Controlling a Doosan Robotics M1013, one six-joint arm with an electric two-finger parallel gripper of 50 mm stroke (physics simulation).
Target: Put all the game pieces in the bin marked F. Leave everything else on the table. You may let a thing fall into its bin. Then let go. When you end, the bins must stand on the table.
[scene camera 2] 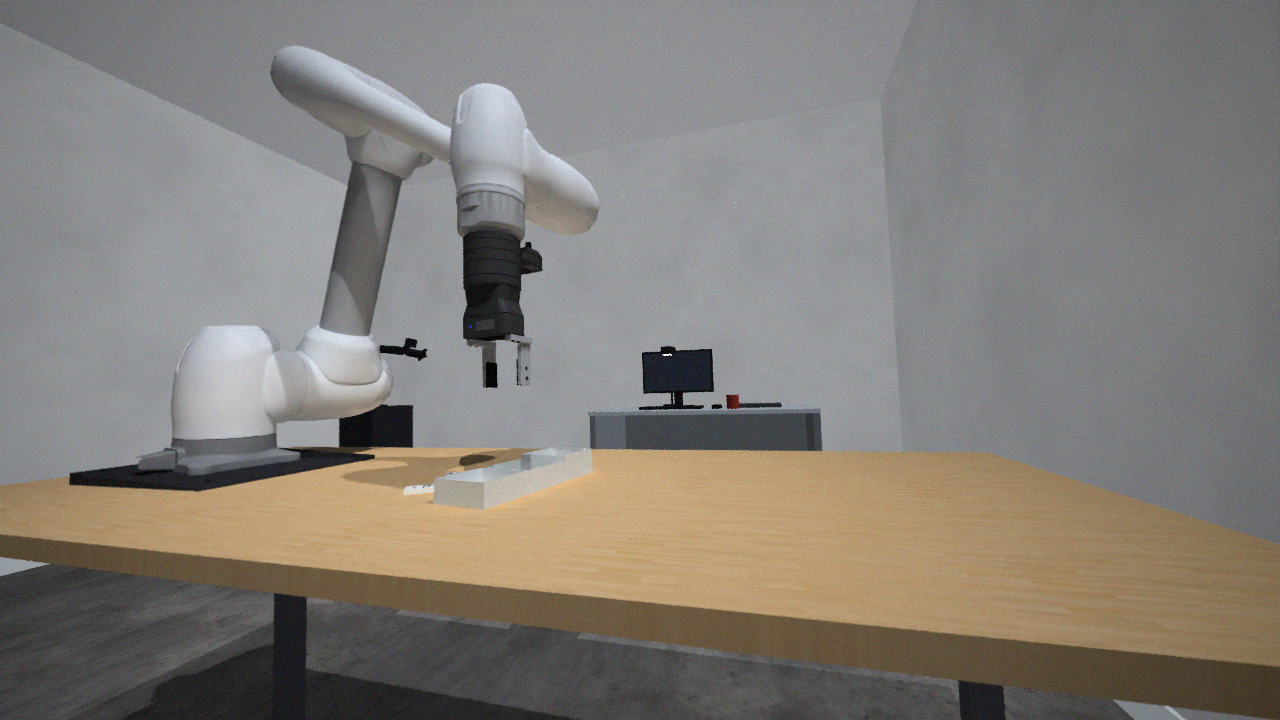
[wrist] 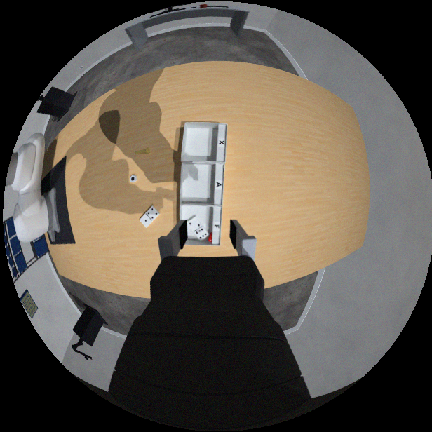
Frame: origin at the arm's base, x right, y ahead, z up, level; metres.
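Seen in the pictures: gripper, fingertip midpoint: [scene camera 2: 507, 386]; arm's base, origin of the base link: [scene camera 2: 225, 463].
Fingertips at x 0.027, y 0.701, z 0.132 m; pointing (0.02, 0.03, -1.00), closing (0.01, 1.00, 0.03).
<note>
Pixels of each thing's middle, then the offset from my fingertips to it. "pt": a spot on its surface instead.
- bin marked F, surface spot: [scene camera 2: 458, 491] pt dx +0.074, dy -0.017, dz -0.128 m
- white domino, body centre: [scene camera 2: 424, 489] dx +0.016, dy -0.135, dz -0.144 m
My gripper [scene camera 2: 506, 374] [wrist: 208, 228] is open and empty, high above the bin marked F [scene camera 2: 458, 491] [wrist: 217, 215]. In the wrist view a white domino [wrist: 201, 231] with black pips shows inside bin F, turned at a slant; whether it lies flat cannot be told. A red die [wrist: 210, 237] is beside it in bin F, near the lettered wall. Another white domino [scene camera 2: 418, 489] [wrist: 149, 216] lies on the table, on the robot-base side of bin F. The insides of the bins are mostly hidden in the scene view.
Bin A [wrist: 218, 194] and bin X [wrist: 221, 154] adjoin bin F in one row. A brass bolt-like piece [wrist: 143, 151] and a small round white piece with a dark centre [wrist: 133, 178] lie on the table between the bins and the robot's base plate [scene camera 2: 134, 481] [wrist: 65, 220].
</note>
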